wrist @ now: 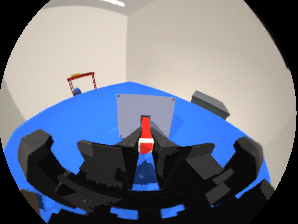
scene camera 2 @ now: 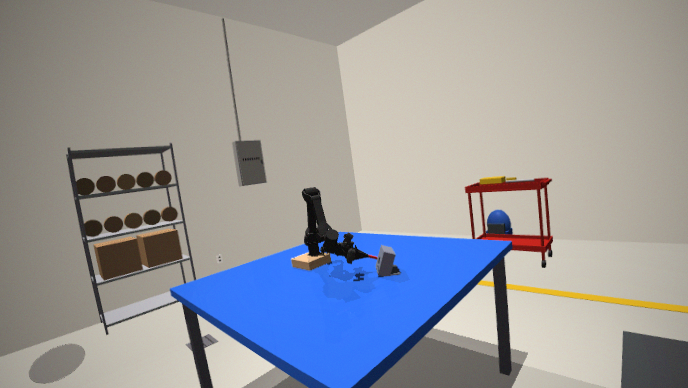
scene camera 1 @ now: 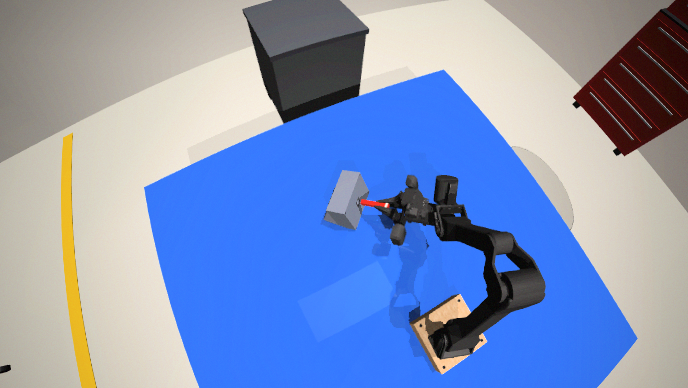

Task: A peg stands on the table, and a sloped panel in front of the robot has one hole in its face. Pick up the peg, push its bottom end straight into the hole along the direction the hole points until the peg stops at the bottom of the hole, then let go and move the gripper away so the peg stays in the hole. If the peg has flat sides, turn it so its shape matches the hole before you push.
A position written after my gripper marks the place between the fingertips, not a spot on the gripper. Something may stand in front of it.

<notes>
My gripper [scene camera 1: 375,204] holds a red peg. Further things: a grey panel [scene camera 1: 351,185].
My gripper shows as well in the wrist view [wrist: 145,129]. The grey panel shows as well in the wrist view [wrist: 130,108].
</notes>
